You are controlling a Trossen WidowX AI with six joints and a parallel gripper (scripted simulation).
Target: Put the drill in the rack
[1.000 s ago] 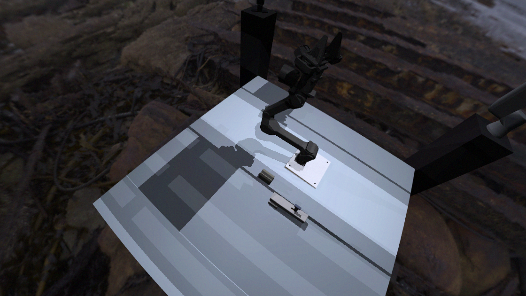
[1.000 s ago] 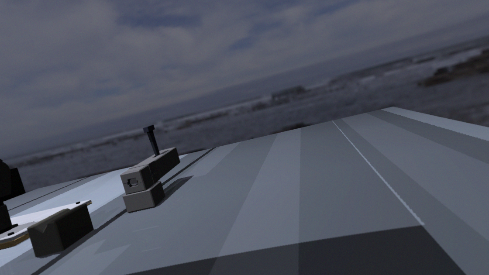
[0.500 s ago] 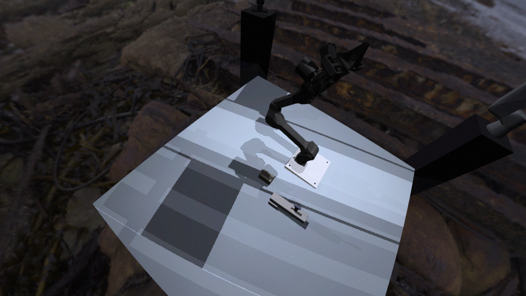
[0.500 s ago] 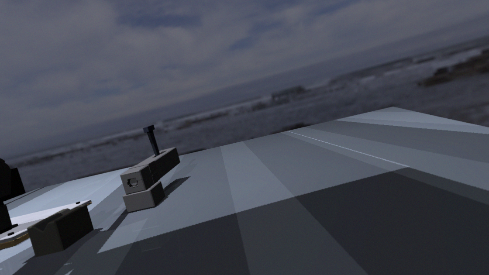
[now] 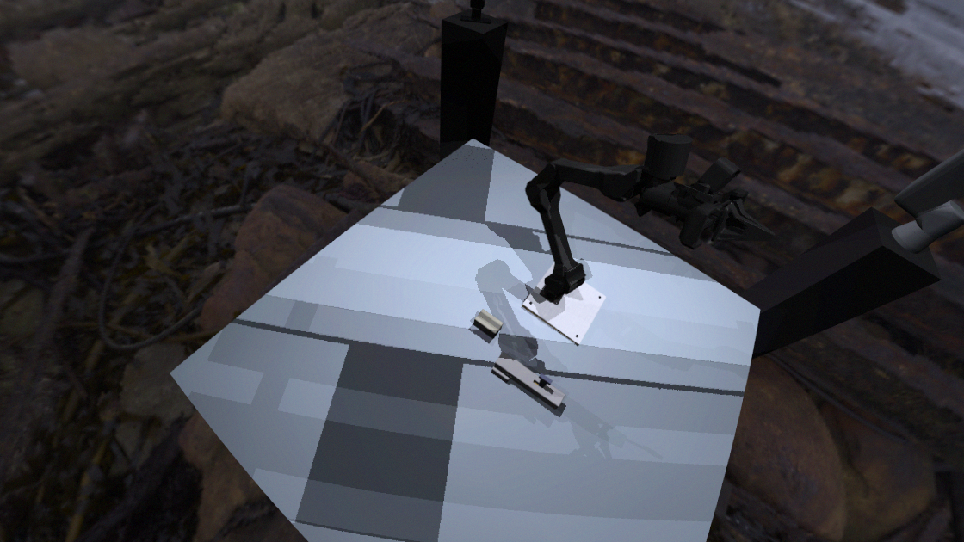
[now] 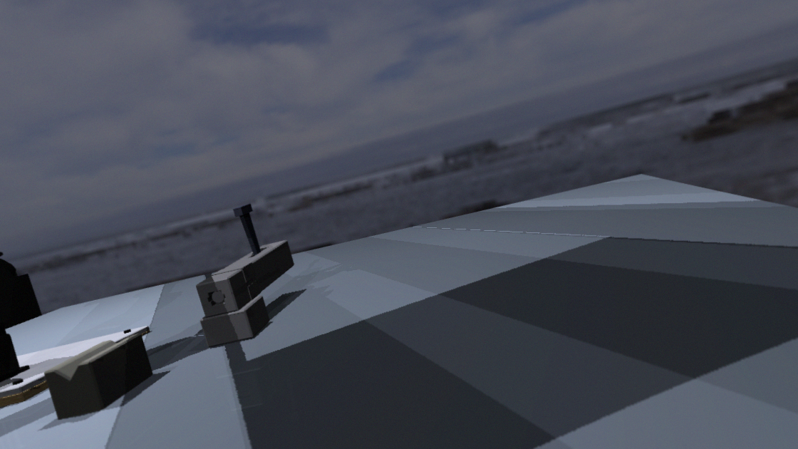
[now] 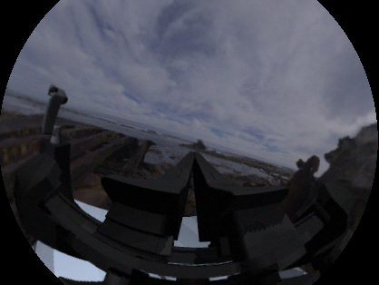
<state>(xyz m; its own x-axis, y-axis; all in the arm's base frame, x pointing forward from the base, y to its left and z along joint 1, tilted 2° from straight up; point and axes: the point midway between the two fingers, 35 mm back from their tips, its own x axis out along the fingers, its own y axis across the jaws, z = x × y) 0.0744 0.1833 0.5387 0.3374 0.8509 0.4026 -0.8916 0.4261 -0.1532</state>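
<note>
Now: gripper tip 46 cm above the dark key, 21 cm short of it and 15 cm to the left of it. Round my gripper tip: grey fixture block (51 cm below, 20 cm ahead, 18 cm to the right); drill (51 cm below, 20 cm to the right, 20 cm ahead); rack (54 cm below, 34 cm to the right, 12 cm ahead).
</note>
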